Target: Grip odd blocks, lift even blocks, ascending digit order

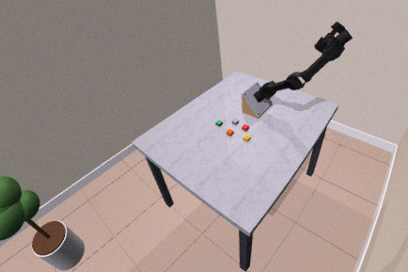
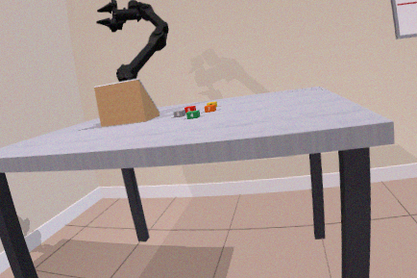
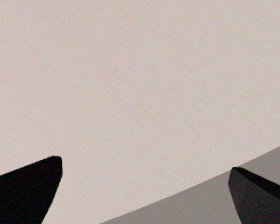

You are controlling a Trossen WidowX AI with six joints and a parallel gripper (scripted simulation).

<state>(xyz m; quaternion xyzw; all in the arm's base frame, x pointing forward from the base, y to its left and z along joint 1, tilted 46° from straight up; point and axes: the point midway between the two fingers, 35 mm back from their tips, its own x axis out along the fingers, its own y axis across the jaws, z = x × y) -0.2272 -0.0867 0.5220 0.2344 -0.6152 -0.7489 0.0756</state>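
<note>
The yellow block is 570 mm ahead of my gripper tip, 500 mm below it and 180 mm to the right of it. From my gripper tip the other things lie so: orange block (590 mm ahead, 500 mm below, 290 mm to the right); grey block (500 mm below, 490 mm ahead, 330 mm to the right); red block (500 mm below, 500 mm ahead, 240 mm to the right).
</note>
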